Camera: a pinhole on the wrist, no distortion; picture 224 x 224 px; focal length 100.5 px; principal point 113.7 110.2 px. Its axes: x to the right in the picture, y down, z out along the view. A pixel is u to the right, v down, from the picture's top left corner.
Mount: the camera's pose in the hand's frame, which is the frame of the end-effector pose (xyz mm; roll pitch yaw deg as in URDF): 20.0 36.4 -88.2 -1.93 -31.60 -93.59
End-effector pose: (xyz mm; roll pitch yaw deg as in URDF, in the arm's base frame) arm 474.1 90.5 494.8 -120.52 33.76 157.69
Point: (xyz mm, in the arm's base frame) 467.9 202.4 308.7
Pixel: 53 196
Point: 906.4 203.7 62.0
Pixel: 13 80
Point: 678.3 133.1 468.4
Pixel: outside the picture
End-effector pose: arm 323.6 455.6 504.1 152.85 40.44 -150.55
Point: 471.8 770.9 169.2
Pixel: 191 103
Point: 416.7 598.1 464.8
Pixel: 197 47
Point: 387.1 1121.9 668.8
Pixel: 99 27
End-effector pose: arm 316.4 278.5 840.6 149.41 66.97 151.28
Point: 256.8 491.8 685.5
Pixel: 67 210
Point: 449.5 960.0 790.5
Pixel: 44 119
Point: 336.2 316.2 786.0
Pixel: 184 137
